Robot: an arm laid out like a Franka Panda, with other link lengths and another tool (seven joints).
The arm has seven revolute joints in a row. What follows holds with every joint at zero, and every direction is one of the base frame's.
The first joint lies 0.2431 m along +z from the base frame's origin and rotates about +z.
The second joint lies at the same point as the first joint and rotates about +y.
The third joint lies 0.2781 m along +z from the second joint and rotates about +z.
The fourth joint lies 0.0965 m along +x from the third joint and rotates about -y.
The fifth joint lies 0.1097 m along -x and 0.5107 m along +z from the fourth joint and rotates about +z.
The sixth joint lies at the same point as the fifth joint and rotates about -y.
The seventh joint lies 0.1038 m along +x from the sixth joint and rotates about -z.
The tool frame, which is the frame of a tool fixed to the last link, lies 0.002 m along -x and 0.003 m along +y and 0.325 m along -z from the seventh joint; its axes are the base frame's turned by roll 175.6, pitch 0 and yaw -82.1 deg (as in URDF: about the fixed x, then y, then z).
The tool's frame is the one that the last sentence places.
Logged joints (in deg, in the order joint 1, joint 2, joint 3, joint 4, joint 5, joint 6, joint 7), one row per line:
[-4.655 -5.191 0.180 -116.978 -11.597 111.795 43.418]
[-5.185 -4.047 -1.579 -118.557 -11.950 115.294 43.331]
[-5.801 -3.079 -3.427 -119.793 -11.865 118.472 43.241]
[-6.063 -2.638 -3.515 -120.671 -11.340 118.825 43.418]
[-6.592 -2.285 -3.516 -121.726 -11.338 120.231 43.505]
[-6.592 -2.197 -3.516 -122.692 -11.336 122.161 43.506]
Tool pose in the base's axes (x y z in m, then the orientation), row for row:
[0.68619 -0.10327 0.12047 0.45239 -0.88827 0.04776 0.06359]
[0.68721 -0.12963 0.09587 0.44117 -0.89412 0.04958 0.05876]
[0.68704 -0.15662 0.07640 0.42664 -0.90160 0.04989 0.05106]
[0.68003 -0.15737 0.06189 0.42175 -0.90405 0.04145 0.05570]
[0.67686 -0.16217 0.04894 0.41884 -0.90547 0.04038 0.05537]
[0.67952 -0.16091 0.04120 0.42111 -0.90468 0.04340 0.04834]
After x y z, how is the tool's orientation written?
As a quaternion, x y z w.
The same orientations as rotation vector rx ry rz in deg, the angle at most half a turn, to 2 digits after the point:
[78.29 -153.72 8.27]
[76.57 -155.19 8.61]
[74.39 -157.22 8.70]
[73.34 -157.20 7.21]
[72.84 -157.48 7.02]
[73.55 -158.01 7.58]

